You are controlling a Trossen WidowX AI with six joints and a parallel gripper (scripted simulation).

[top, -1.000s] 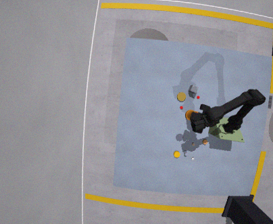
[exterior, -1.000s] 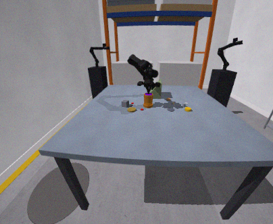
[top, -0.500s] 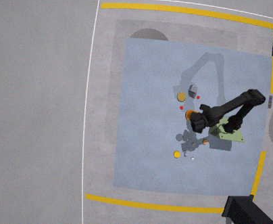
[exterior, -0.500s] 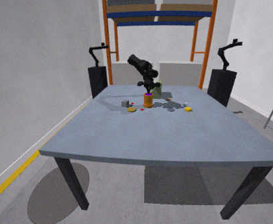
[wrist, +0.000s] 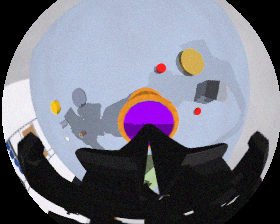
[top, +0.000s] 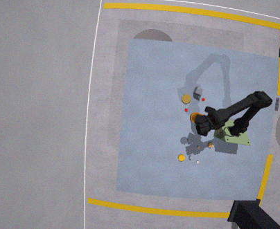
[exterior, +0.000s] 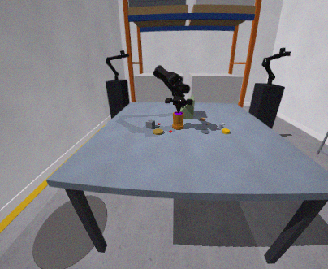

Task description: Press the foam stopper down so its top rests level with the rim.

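My gripper is now 5 cm above the purple foam stopper. Round my hand: grey disc (5 cm ahead, 19 cm to the left, 15 cm below); then grey cube (2 cm ahead, 21 cm to the right, 12 cm below); then small piece (17 cm behind, 20 cm to the left, 14 cm below).
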